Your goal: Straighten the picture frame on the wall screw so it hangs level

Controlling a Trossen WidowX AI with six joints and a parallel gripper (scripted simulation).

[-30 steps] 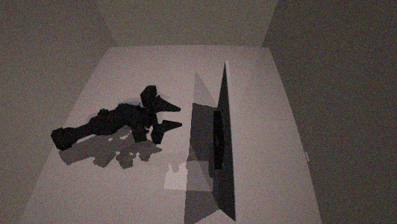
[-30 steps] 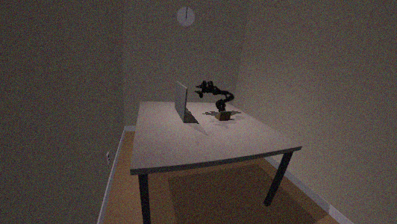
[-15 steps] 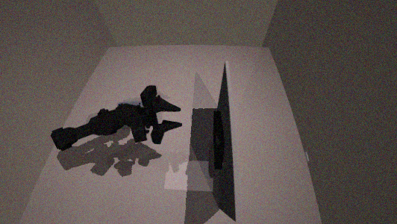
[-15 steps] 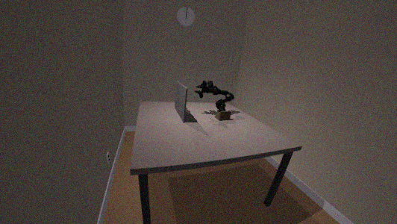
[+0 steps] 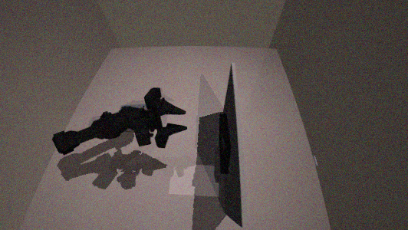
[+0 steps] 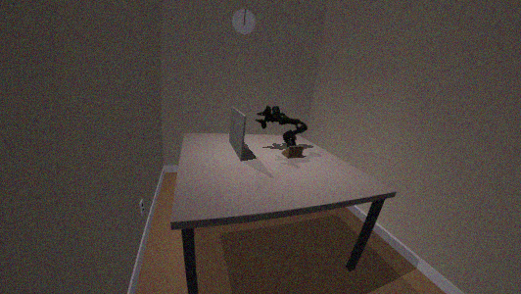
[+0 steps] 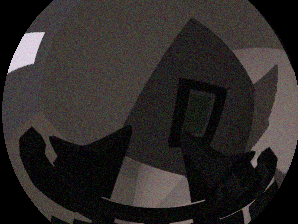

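The picture frame is 130 mm ahead of my gripper tip, 10 mm to the right of it and 110 mm below it. From my gripper tip the other things lie so: wall panel 140 mm ahead, 10 mm to the right, 120 mm below.
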